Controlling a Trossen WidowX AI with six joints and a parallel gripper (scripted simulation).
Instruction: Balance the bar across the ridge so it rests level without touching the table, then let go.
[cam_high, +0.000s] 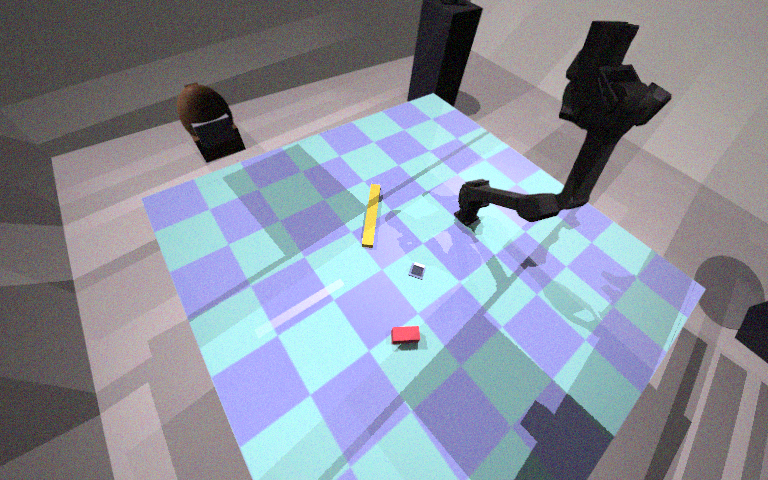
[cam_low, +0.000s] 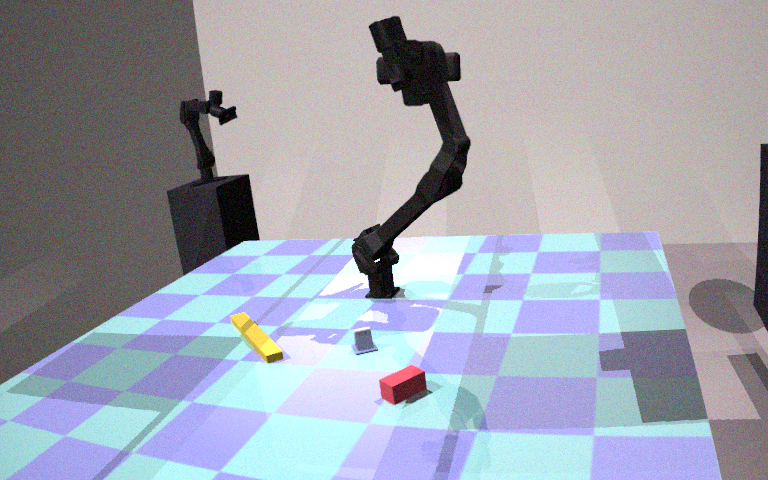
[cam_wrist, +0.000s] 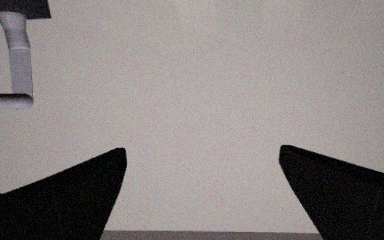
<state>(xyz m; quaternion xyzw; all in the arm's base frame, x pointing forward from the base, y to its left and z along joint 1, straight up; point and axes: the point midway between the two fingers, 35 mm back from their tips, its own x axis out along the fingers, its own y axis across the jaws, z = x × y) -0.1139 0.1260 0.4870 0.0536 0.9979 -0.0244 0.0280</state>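
Now: gripper tip 480 mm above the yellow bar, 420 mm short of it and 310 mm to the left of it. Also, from my gripper tip: red block (580 mm ahead, 470 mm below, 60 mm to the left).
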